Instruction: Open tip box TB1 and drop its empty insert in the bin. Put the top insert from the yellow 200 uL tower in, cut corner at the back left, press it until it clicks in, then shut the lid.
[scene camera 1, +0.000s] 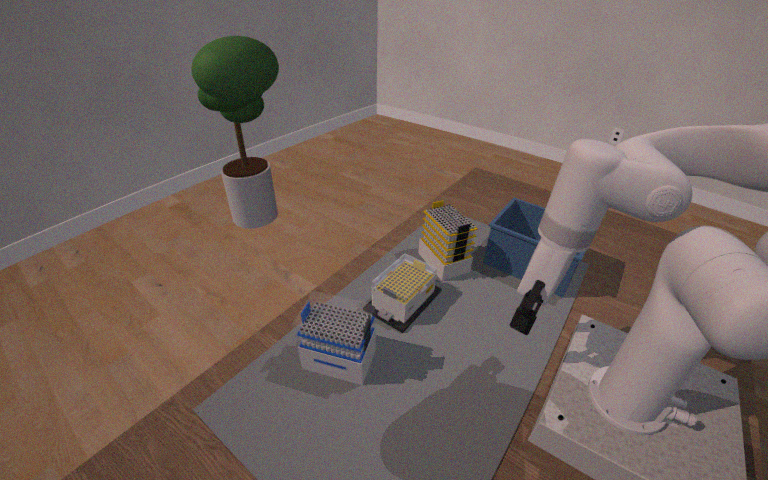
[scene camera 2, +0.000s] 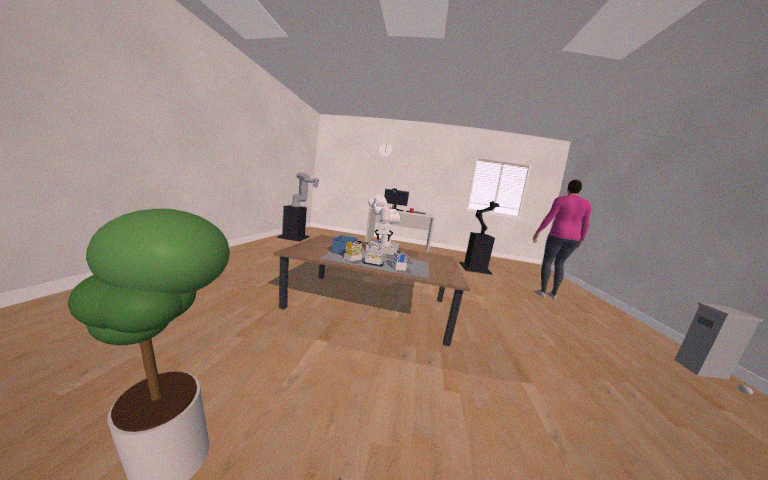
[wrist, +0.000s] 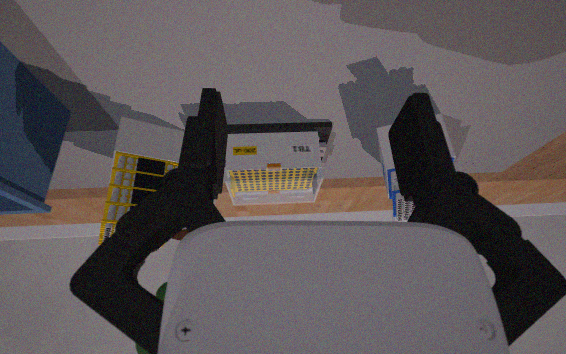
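Observation:
Tip box TB1 (scene camera 1: 403, 288) (scene camera 2: 373, 259) (wrist: 275, 147) is white, with a yellow perforated insert top and a clear lid that looks shut over it. It sits in a black holder (scene camera 1: 402, 325) (wrist: 280, 127). The yellow 200 uL tower (scene camera 1: 447, 240) (scene camera 2: 353, 249) (wrist: 118, 176) is a stack of yellow-edged inserts on a white base beside it. The blue bin (scene camera 1: 509, 250) (scene camera 2: 343, 244) (wrist: 25, 135) stands past the tower; its inside is mostly hidden. My gripper (scene camera 1: 522, 327) (scene camera 2: 384, 236) (wrist: 311, 110) is open and empty, above the mat on the robot's side of TB1, apart from it.
A blue tip tower (scene camera 1: 334, 342) (scene camera 2: 400, 262) (wrist: 383, 145) stands on TB1's other side, partly behind one finger in the wrist view. All stand on a grey mat (scene camera 1: 317, 430). The robot base plate (scene camera 1: 651, 447) is at the near side. A person (scene camera 2: 569, 220) stands beyond the table.

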